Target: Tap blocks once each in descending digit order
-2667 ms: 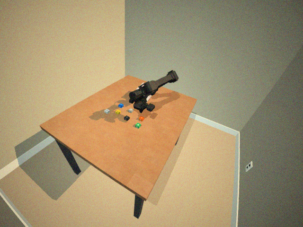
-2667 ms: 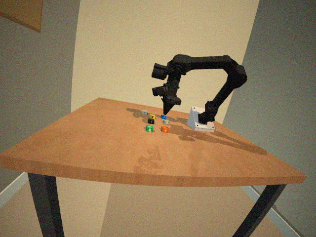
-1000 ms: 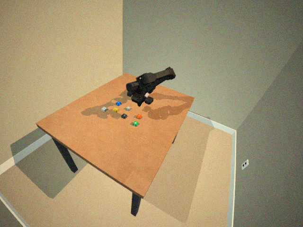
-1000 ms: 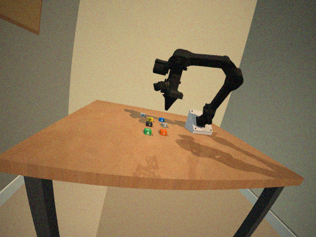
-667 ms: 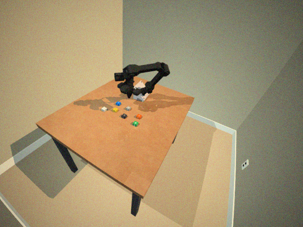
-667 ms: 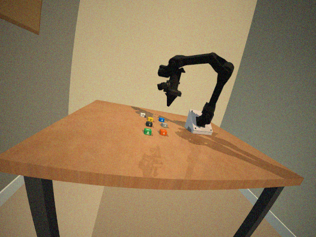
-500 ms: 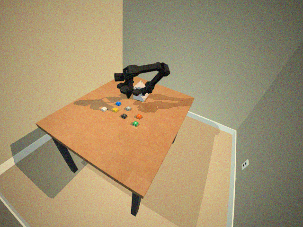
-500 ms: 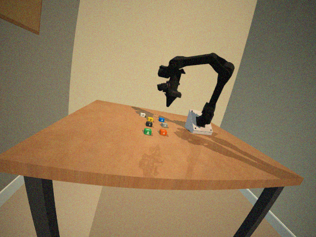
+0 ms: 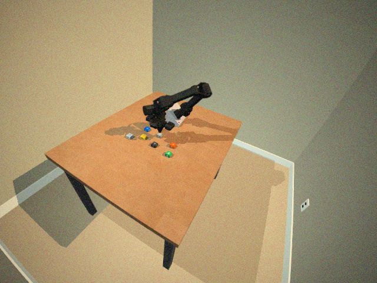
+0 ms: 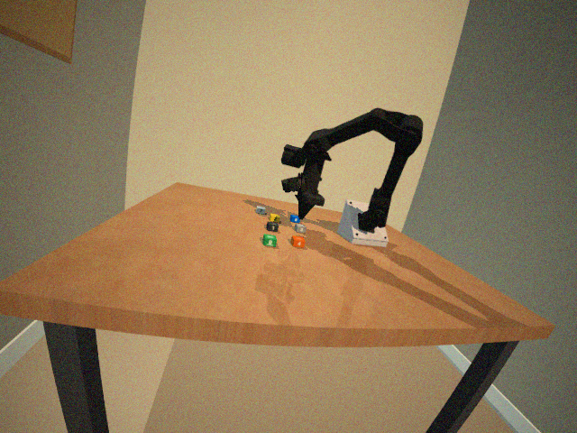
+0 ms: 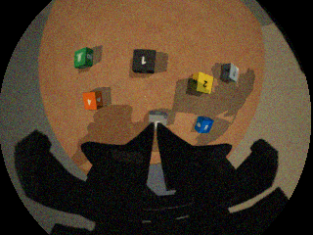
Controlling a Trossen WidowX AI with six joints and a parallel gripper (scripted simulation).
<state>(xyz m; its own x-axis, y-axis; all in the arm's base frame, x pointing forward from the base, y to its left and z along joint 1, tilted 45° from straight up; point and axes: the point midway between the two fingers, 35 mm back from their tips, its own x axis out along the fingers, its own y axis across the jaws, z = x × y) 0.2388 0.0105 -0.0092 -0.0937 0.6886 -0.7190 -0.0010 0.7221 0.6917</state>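
The grey block is 1 cm behind my gripper tip, 1 cm to the right of it and 3 cm below it. Round my gripper tip: yellow block: 7 cm ahead, 8 cm to the right, 3 cm below; then black block: 9 cm ahead, 2 cm to the left, 3 cm below; then blue block: 1 cm behind, 11 cm to the right, 3 cm below.
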